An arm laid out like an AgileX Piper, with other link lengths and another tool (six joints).
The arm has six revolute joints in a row. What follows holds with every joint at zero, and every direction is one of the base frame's. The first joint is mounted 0.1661 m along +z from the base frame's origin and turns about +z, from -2.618 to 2.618 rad. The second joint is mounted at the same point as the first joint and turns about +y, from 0 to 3.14 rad. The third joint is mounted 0.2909 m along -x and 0.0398 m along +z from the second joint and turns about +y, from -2.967 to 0 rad. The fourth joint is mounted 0.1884 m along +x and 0.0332 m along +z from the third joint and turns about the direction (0.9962, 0, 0.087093), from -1.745 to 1.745 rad. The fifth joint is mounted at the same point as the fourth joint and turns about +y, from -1.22 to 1.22 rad. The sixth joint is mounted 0.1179 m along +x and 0.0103 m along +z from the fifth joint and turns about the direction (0.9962, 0, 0.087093), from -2.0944 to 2.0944 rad. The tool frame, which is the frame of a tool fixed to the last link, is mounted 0.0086 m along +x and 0.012 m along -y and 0.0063 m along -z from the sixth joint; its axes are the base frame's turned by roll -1.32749, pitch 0.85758 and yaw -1.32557 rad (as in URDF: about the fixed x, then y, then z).
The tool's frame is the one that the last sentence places.
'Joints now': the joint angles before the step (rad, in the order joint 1, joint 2, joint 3, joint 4, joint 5, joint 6). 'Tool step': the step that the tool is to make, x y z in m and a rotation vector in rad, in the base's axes. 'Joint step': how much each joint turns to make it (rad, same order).
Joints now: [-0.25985, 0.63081, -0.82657, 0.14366, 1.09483, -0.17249]
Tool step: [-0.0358, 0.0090, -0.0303, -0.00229, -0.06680, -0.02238]
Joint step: [-0.00068, -0.20933, 0.13885, -0.00584, 0.00174, 0.02900]
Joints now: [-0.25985, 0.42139, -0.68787, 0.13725, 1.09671, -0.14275]
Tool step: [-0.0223, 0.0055, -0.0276, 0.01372, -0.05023, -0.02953]
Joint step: [0.00004, -0.16164, 0.10108, -0.00655, 0.01042, 0.04367]
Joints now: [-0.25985, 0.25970, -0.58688, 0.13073, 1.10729, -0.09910]
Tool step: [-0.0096, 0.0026, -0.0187, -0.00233, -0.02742, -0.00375]
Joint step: [0.00003, -0.09475, 0.06557, -0.00003, 0.00135, 0.00631]
